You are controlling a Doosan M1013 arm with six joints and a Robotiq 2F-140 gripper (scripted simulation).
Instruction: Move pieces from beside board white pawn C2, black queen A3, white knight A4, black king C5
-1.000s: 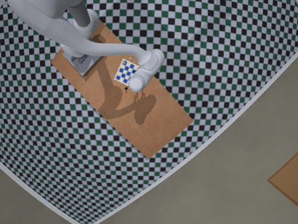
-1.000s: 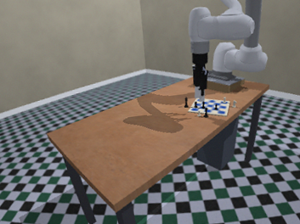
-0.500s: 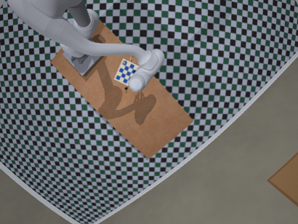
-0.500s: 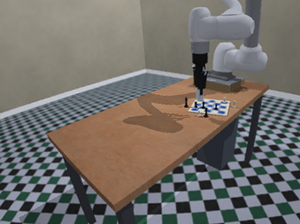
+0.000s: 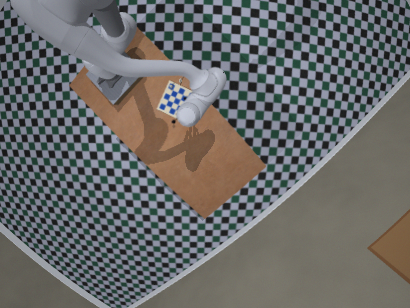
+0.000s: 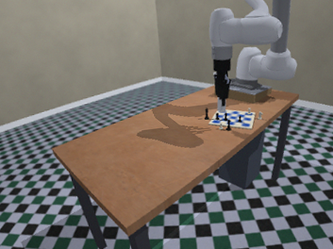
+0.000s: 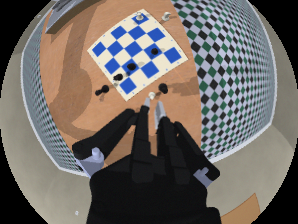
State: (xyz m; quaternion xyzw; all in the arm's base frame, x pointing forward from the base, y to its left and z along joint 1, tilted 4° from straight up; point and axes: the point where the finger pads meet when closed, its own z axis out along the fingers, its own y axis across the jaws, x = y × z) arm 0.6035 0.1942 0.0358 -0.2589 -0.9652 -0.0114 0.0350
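My hand is 110 mm above the small white piece. Also, from my hand: black chess piece (50 mm behind, 130 mm to the right, 90 mm below); blue-and-white chessboard (140 mm behind, 20 mm to the right, 120 mm below); white knight (230 mm behind, 100 mm to the left, 110 mm below).
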